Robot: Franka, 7 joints.
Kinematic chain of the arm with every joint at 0, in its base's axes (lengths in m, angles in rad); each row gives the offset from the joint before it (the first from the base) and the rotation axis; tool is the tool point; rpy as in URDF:
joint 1: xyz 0 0 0.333 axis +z
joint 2: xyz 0 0 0 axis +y
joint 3: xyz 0 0 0.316 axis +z
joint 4: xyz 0.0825 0 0 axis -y
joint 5: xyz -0.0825 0 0.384 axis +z
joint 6: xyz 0 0 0 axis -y
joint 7: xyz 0.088 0 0 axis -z
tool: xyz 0 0 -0.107 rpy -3.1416 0 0
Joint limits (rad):
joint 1: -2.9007..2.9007
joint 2: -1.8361..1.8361
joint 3: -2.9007..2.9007
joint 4: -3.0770..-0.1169
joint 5: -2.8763..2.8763
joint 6: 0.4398..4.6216
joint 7: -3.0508..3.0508
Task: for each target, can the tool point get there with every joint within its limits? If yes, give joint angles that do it. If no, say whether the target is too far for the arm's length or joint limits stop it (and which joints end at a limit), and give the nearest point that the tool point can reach.
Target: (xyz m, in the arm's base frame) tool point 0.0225 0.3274 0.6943
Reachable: yes | joints 0.8280 -0.6894 0.1885 -2.4151 -1.0755 3.9127 -1.0288
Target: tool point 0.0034 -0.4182 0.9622
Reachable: yes | joints 0.9119 -0.3111 -2.3467 -0.8959 2.3825 0.8910 -0.1623
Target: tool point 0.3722 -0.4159 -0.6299
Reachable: no: too far | nearest point 0.3040 -0.3397 -0.3320 | short by 0.315 m
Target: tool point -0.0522 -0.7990 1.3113
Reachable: no: too far | nearest point -0.0354 -0.5422 0.9969 | short by 0.406 m
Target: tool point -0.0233 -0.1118 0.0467
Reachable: yes | joints -0.4640 1.2955 -0.0537 -2.5996 2.3523 3.7627 -1.5710
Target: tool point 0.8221 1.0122 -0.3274
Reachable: no: too far | nearest point 0.4825 0.5941 -0.0546 | short by 0.604 m
